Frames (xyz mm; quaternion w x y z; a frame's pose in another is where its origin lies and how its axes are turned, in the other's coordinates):
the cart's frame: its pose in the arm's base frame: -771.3 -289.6 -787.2 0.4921 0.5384 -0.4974 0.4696
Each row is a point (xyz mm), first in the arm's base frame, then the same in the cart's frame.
Working: the arm's base frame: its pose in the cart's frame: 811.6 -726.3 -335.0 0.4921 -0.5384 0.4974 -0.4696

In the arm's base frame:
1: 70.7 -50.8 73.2
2: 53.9 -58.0 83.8
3: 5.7 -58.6 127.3
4: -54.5 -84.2 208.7
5: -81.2 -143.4 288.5
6: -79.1 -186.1 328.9
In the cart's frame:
1: 892.7 -791.2 -288.7
2: 902.7 -773.6 -282.6
3: 943.0 -722.7 -286.0
4: 1022.0 -657.0 -267.5
5: 1104.1 -624.1 -214.9
6: 1147.6 -622.8 -175.3

